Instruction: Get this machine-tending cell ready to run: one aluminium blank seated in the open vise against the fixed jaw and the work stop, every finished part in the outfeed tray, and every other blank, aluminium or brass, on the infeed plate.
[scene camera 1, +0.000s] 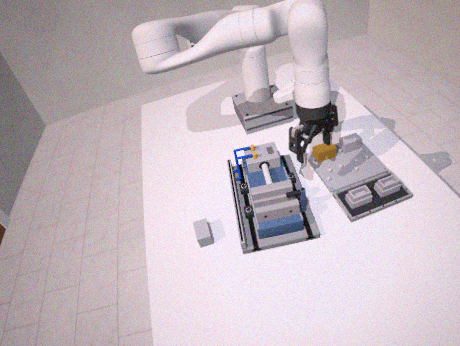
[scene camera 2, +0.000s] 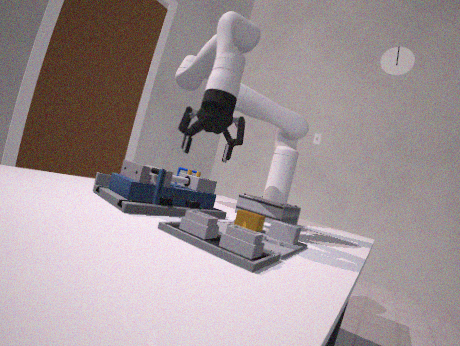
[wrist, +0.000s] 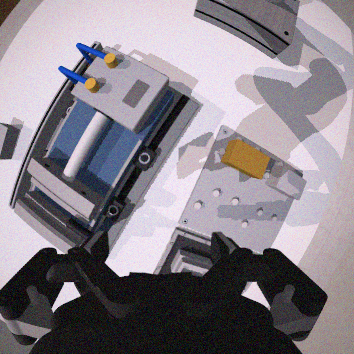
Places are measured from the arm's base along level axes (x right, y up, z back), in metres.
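Pixels of known places: gripper, fingertip midpoint: (scene camera 1: 315, 152) (scene camera 2: 204, 157) (wrist: 159, 243); arm's base, origin of the base link: (scene camera 1: 257, 96) (scene camera 2: 274, 201).
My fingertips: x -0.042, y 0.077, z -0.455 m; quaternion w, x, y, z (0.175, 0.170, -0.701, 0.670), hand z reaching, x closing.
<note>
For each thing: its top centre in the pictures, then the offset to it from my fingertips.
- vise, middle of its top: (wrist: 65, 155) (scene camera 1: 266, 175) (scene camera 2: 170, 169) dy -0.046, dx +0.125, dz +0.014 m
- grey aluminium blank, middle of its top: (scene camera 1: 201, 228) dy -0.110, dx +0.314, dz -0.050 m
- brass blank, middle of its top: (wrist: 250, 159) (scene camera 2: 251, 213) (scene camera 1: 324, 147) dy -0.102, dx -0.078, dz +0.123 m
- infeed plate, middle of its top: (wrist: 249, 197) (scene camera 2: 255, 234) (scene camera 1: 345, 161) dy -0.137, dx -0.128, dz +0.079 m
- blue upright post, middle of its top: (scene camera 2: 163, 169) (scene camera 1: 302, 189) dy -0.048, dx +0.055, dz -0.060 m
The vise (scene camera 1: 281, 227) (scene camera 2: 131, 189) (wrist: 117, 157) is open; I see no blank between its moving jaw (scene camera 1: 270, 191) and fixed jaw (scene camera 1: 277, 211). A grey aluminium blank (scene camera 1: 203, 233) (wrist: 7, 141) lies on the table left of the vise. A brass blank (scene camera 1: 324, 152) (scene camera 2: 250, 220) (wrist: 246, 159) and another aluminium blank (scene camera 1: 352, 143) (scene camera 2: 284, 233) (wrist: 287, 180) rest on the infeed plate (scene camera 1: 367, 170) (wrist: 225, 181). Two stepped finished parts (scene camera 1: 358, 196) (scene camera 1: 387, 185) sit in the outfeed tray (scene camera 1: 382, 206) (scene camera 2: 215, 251). My gripper (scene camera 1: 314, 148) (scene camera 2: 205, 155) (wrist: 159, 243) is open and empty, above the area between vise and plate.
A blue upright post (scene camera 1: 303, 200) (scene camera 2: 160, 186) stands at the vise's side by the jaws. Blue hoses (scene camera 1: 236, 162) (wrist: 75, 75) rise at the vise's rear. The robot's base block (scene camera 1: 265, 115) (scene camera 2: 267, 207) is behind the vise and plate. The outfeed tray adjoins the infeed plate's front edge.
</note>
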